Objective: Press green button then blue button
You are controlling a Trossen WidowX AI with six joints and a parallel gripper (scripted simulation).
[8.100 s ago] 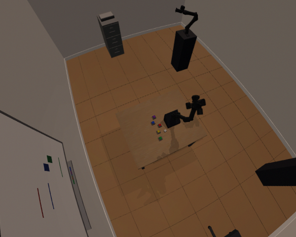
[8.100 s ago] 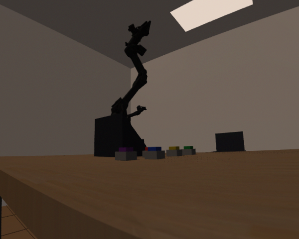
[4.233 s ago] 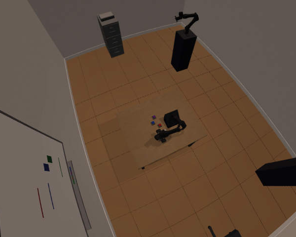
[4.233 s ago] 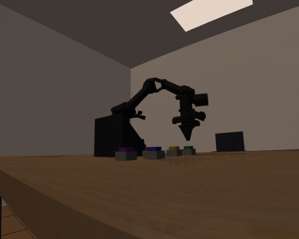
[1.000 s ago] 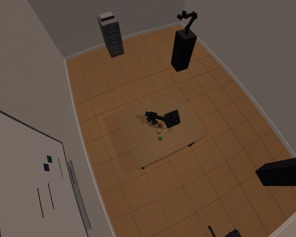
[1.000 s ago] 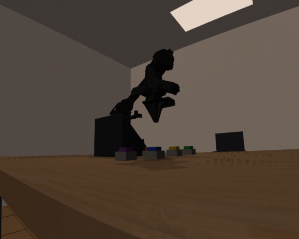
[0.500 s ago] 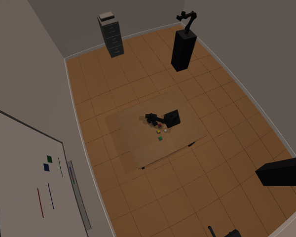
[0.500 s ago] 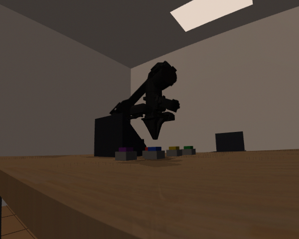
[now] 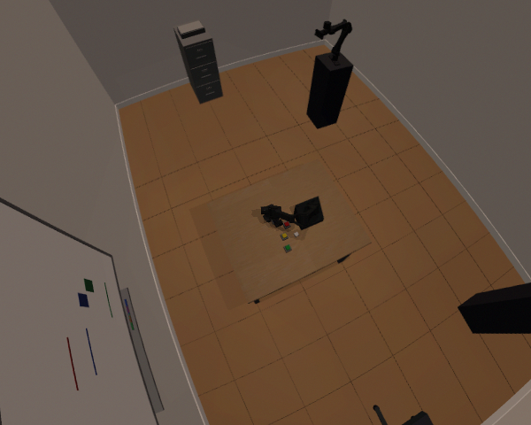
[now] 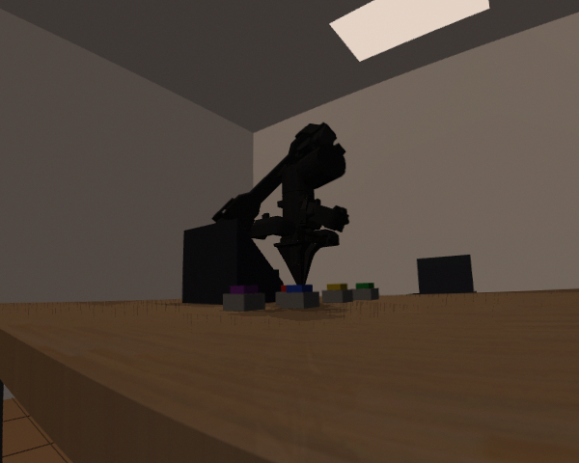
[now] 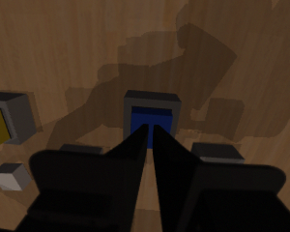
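Right now the blue button is 1 cm below my gripper tip. The rest, counted from my gripper tip: purple button: 6 cm behind, 8 cm to the right, 1 cm below; red button: 8 cm behind, 8 cm to the left, 1 cm below; yellow button: 2 cm behind, 16 cm to the left, 1 cm below.
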